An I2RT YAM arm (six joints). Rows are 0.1 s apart.
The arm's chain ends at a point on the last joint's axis. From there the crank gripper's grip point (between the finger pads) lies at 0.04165 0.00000 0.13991 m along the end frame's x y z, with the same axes.
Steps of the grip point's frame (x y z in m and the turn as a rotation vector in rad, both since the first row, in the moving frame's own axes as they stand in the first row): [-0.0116 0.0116 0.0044 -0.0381 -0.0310 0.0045]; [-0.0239 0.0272 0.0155 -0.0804 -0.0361 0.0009]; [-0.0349 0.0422 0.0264 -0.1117 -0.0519 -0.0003]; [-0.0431 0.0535 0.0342 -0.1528 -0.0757 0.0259]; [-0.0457 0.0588 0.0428 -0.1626 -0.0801 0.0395]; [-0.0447 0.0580 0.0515 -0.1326 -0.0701 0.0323]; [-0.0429 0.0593 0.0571 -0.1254 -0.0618 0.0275]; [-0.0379 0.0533 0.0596 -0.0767 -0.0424 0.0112]
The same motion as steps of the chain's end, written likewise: [-0.0072 0.0061 0.0033 -0.0381 -0.0310 0.0045]; [-0.0188 0.0159 0.0145 -0.0804 -0.0361 0.0009]; [-0.0276 0.0265 0.0253 -0.1117 -0.0519 -0.0003]; [-0.0322 0.0311 0.0332 -0.1528 -0.0757 0.0259]; [-0.0339 0.0345 0.0419 -0.1626 -0.0801 0.0395]; [-0.0345 0.0381 0.0503 -0.1326 -0.0701 0.0323]; [-0.0339 0.0406 0.0560 -0.1254 -0.0618 0.0275]; [-0.0319 0.0421 0.0584 -0.0767 -0.0424 0.0112]
